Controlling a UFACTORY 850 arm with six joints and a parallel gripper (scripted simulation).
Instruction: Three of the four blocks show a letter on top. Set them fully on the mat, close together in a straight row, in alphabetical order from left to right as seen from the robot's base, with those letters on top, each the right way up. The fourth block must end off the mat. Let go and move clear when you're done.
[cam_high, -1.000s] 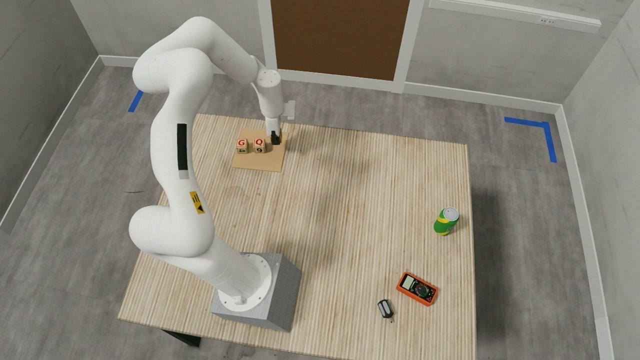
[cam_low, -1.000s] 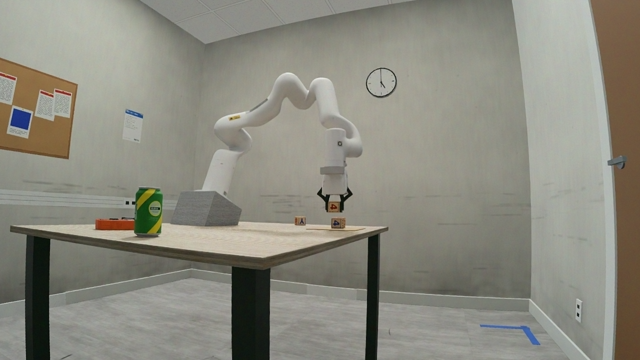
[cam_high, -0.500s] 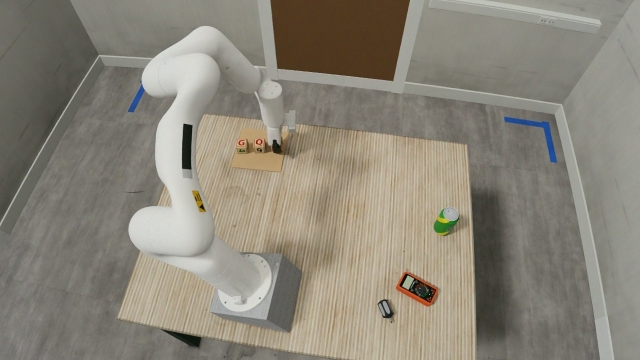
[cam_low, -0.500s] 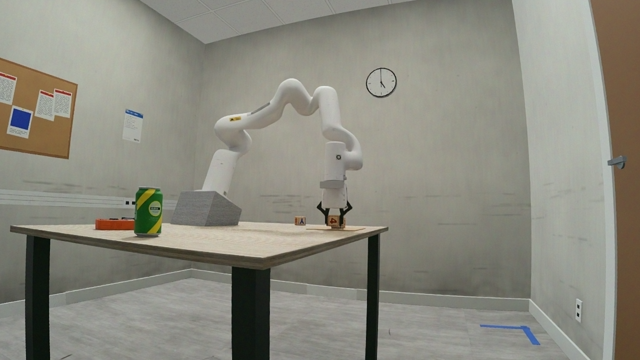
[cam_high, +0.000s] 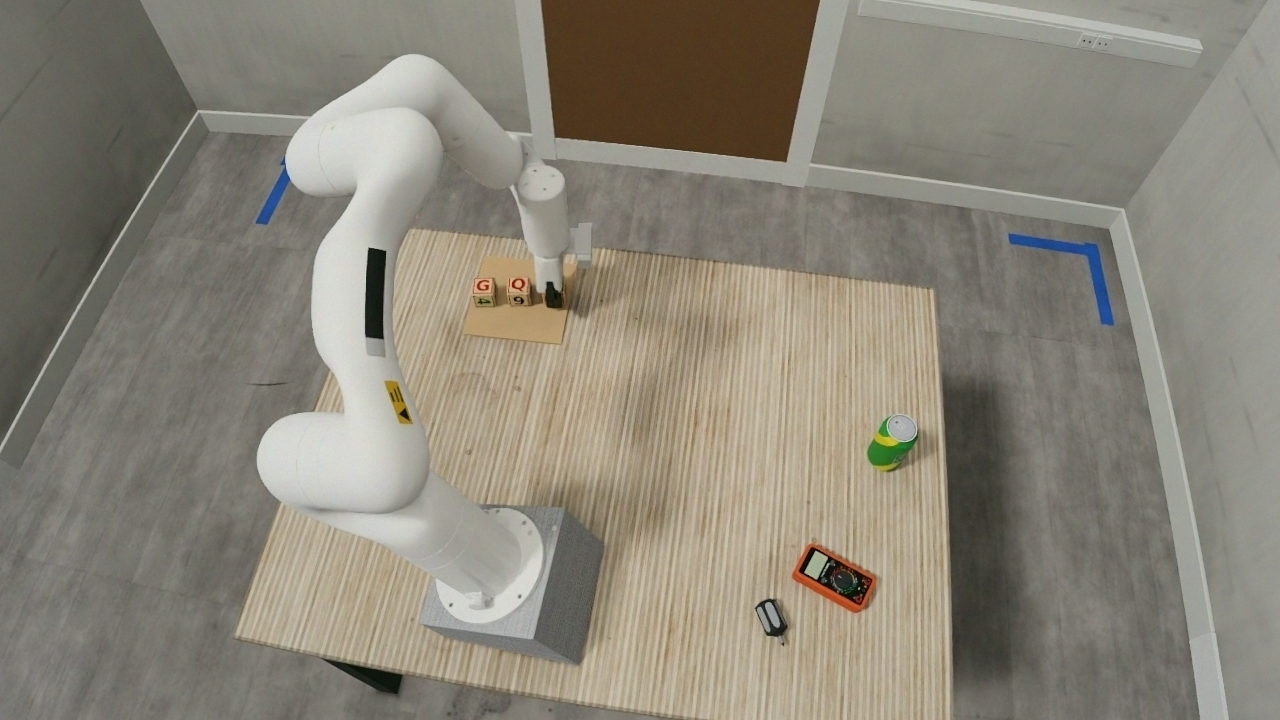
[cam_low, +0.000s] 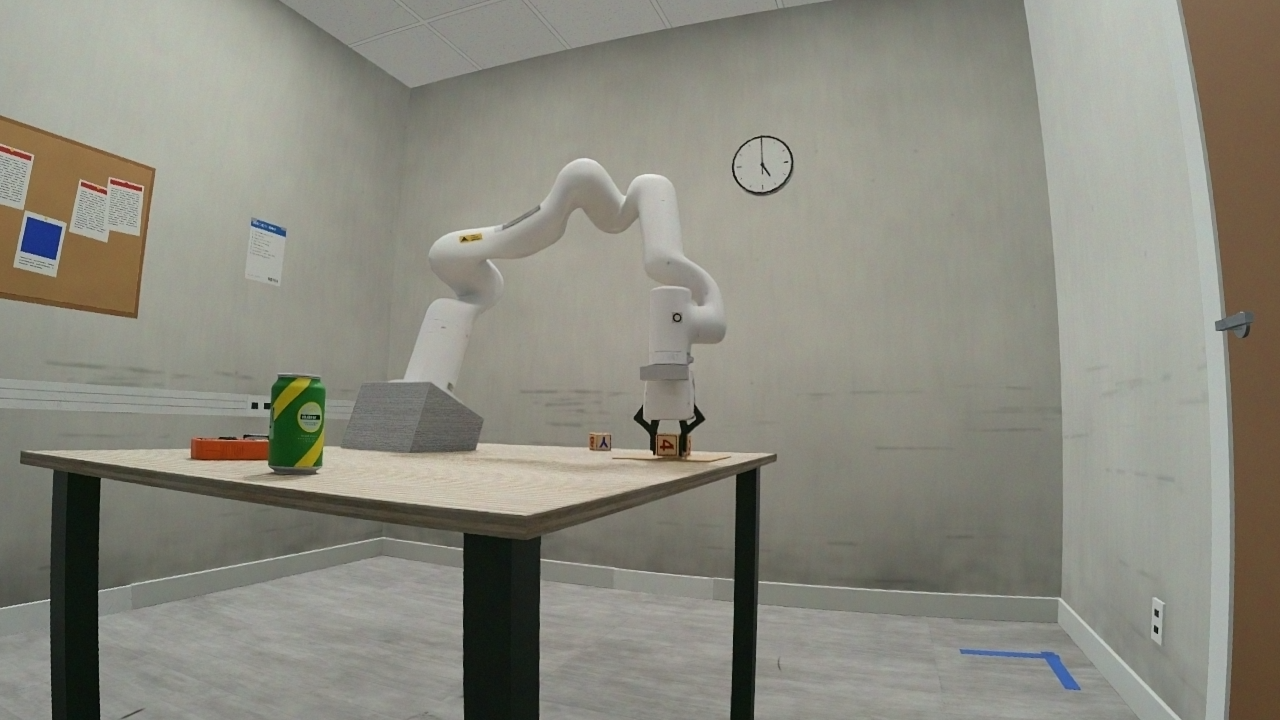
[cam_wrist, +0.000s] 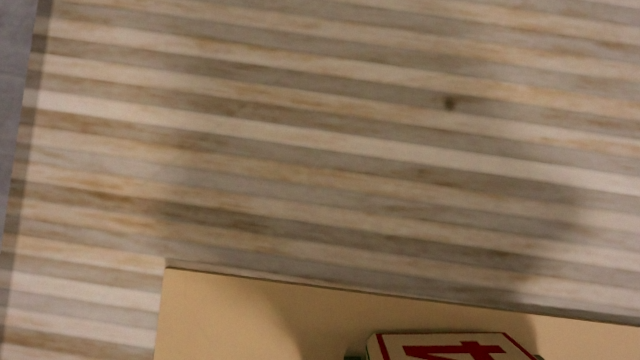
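The X block is right at my hand. From my hand the other things lie so: G block: 14 cm to the left; then tan mat: 7 cm to the left, 3 cm below; then Q block: 7 cm to the left.
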